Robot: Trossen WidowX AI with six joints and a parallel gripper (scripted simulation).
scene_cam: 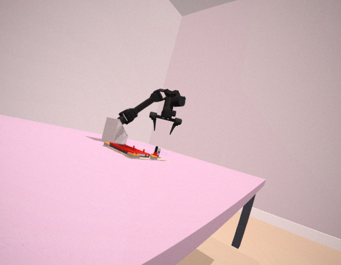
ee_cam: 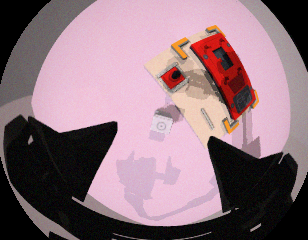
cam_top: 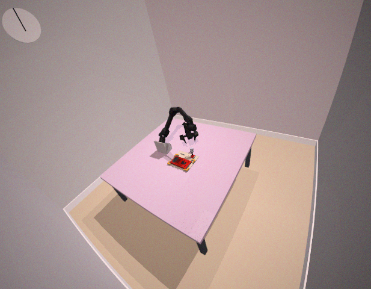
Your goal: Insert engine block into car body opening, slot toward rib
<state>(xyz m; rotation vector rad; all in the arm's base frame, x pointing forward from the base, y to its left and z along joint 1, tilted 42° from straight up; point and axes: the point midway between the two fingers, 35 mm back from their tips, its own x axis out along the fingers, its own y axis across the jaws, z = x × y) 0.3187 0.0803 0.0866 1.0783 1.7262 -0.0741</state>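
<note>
My gripper tip is 110 mm above the engine block, 10 mm to the right of it and 10 mm past it.
</note>
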